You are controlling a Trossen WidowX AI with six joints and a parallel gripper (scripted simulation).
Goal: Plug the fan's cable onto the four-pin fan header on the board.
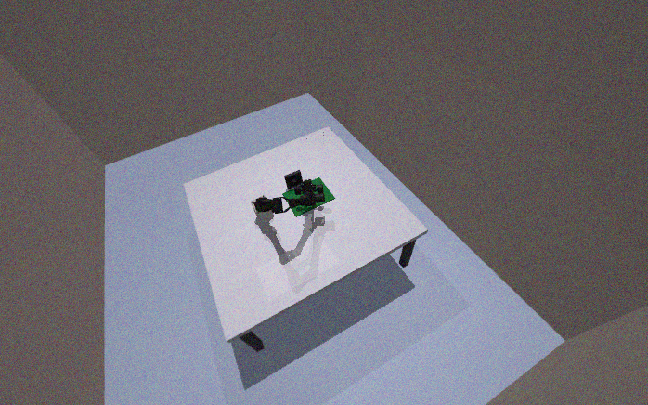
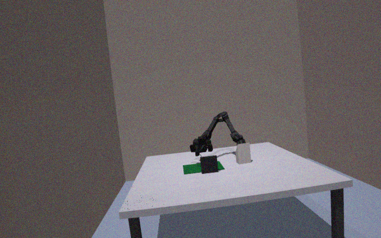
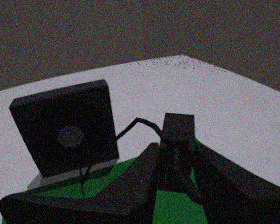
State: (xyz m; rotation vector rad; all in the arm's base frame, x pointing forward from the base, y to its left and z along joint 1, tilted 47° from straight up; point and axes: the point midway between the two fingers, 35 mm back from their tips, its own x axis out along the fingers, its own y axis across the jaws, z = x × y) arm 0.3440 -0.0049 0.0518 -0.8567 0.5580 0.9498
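Right now my gripper tip is 3 cm past the green board and 14 cm above it. Also, from my gripper tip: black fan (6 cm behind, 14 cm to the left, 7 cm below); dark plug (1 cm below).
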